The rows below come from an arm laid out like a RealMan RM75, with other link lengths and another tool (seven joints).
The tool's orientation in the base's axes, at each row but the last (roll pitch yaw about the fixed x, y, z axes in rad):
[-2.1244 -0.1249 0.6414]
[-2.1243 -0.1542 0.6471]
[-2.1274 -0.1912 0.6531]
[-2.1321 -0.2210 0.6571]
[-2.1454 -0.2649 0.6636]
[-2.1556 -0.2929 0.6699]
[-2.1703 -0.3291 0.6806]
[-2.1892 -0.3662 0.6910]
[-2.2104 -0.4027 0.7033]
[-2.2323 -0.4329 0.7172]
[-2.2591 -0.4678 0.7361]
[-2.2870 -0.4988 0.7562]
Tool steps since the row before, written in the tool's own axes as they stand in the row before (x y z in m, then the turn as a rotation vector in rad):
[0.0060 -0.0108 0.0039 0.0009 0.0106 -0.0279]
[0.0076 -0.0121 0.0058 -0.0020 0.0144 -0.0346]
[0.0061 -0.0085 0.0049 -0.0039 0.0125 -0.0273]
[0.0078 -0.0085 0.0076 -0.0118 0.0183 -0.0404]
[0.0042 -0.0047 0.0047 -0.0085 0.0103 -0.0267]
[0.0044 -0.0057 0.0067 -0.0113 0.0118 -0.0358]
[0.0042 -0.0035 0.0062 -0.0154 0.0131 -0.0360]
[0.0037 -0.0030 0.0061 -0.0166 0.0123 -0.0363]
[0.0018 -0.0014 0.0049 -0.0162 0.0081 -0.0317]
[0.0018 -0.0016 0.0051 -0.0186 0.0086 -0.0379]
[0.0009 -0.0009 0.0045 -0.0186 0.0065 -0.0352]
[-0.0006 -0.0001 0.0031 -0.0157 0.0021 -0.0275]
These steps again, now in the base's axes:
[-0.0013 0.0102 0.0078 0.0177 -0.0234 0.0057]
[-0.0017 0.0129 0.0083 0.0200 -0.0313 0.0056]
[-0.0012 0.0100 0.0057 0.0145 -0.0264 0.0030]
[-0.0012 0.0129 0.0048 0.0167 -0.0426 0.0033]
[-0.0011 0.0074 0.0024 0.0096 -0.0281 0.0034]
[-0.0024 0.0093 0.0023 0.0119 -0.0370 0.0062]
[-0.0012 0.0081 0.0008 0.0096 -0.0399 0.0040]
[-0.0013 0.0076 0.0003 0.0084 -0.0407 0.0043]
[-0.0013 0.0052 -0.0010 0.0045 -0.0359 0.0051]
[-0.0015 0.0054 -0.0009 0.0052 -0.0422 0.0072]
[-0.0014 0.0042 -0.0015 0.0029 -0.0396 0.0071]
[-0.0014 0.0020 -0.0020 -0.0006 -0.0310 0.0070]

